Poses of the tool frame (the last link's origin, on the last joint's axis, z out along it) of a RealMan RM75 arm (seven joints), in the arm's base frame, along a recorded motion.
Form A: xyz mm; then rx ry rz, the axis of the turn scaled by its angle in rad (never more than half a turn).
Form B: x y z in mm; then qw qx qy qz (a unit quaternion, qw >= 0). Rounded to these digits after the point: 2 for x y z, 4 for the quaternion.
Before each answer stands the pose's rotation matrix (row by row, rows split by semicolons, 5 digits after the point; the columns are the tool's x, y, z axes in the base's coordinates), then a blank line. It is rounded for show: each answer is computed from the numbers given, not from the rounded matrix.
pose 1, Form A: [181.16 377.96 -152.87 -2.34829 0.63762 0.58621]
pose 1, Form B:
0.78410 -0.57053 -0.24430; -0.29129 -0.68589 0.66686; -0.54803 -0.45172 -0.70400

[181.16 377.96 -152.87 0.3139 -0.8908 0.2419 0.2224]
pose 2, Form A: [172.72 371.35 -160.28 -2.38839 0.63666 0.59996]
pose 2, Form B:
0.78395 -0.56208 -0.26360; -0.29647 -0.71202 0.63650; -0.54545 -0.42084 -0.72483

[172.72 371.35 -160.28 0.2946 -0.8973 0.2392 0.2254]
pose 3, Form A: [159.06 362.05 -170.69 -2.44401 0.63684 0.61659]
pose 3, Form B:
0.78414 -0.54988 -0.28766; -0.30528 -0.74537 0.59265; -0.54030 -0.37690 -0.75234

[159.06 362.05 -170.69 0.2676 -0.9058 0.2360 0.2285]
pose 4, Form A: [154.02 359.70 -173.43 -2.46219 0.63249 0.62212]
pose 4, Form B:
0.78562 -0.54320 -0.29620; -0.30514 -0.75664 0.57826; -0.53823 -0.36391 -0.76018

[154.02 359.70 -173.43 0.2592 -0.9086 0.2334 0.2296]
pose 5, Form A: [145.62 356.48 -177.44 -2.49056 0.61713 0.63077]
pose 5, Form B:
0.79054 -0.52773 -0.31072; -0.29911 -0.77547 0.55604; -0.53439 -0.34663 -0.77089

[145.62 356.48 -177.44 0.2471 -0.9134 0.2263 0.2313]
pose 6, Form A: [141.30 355.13 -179.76 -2.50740 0.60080 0.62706]
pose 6, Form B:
0.79829 -0.51372 -0.31435; -0.29210 -0.78670 0.54385; -0.52669 -0.34233 -0.77808

[141.30 355.13 -179.76 0.2416 -0.9169 0.2197 0.2293]
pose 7, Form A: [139.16 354.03 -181.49 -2.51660 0.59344 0.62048]
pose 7, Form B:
0.80338 -0.50661 -0.31291; -0.29004 -0.79188 0.53740; -0.52005 -0.34098 -0.78312

[139.16 354.03 -181.49 0.2389 -0.9190 0.2167 0.2266]
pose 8, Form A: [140.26 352.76 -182.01 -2.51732 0.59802 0.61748]
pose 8, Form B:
0.80302 -0.50883 -0.31025; -0.29380 -0.79094 0.53675; -0.51850 -0.33987 -0.78463

[140.26 352.76 -182.01 0.2385 -0.9190 0.2183 0.2254]
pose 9, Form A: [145.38 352.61 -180.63 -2.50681 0.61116 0.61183]
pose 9, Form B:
0.79980 -0.51867 -0.30215; -0.30158 -0.78243 0.54484; -0.51900 -0.34464 -0.78221

[145.38 352.61 -180.63 0.2425 -0.9171 0.2236 0.2238]
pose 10, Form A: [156.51 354.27 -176.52 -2.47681 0.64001 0.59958]
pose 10, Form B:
0.79159 -0.54176 -0.28263; -0.31733 -0.75974 0.56754; -0.52219 -0.35957 -0.77332

[156.51 354.27 -176.52 0.2542 -0.9117 0.2356 0.2207]
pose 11, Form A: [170.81 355.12 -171.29 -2.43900 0.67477 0.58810]
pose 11, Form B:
0.77972 -0.56957 -0.26006; -0.33544 -0.73070 0.59461; -0.52870 -0.37640 -0.76079

[170.81 355.12 -171.29 0.2684 -0.9043 0.2502 0.2181]
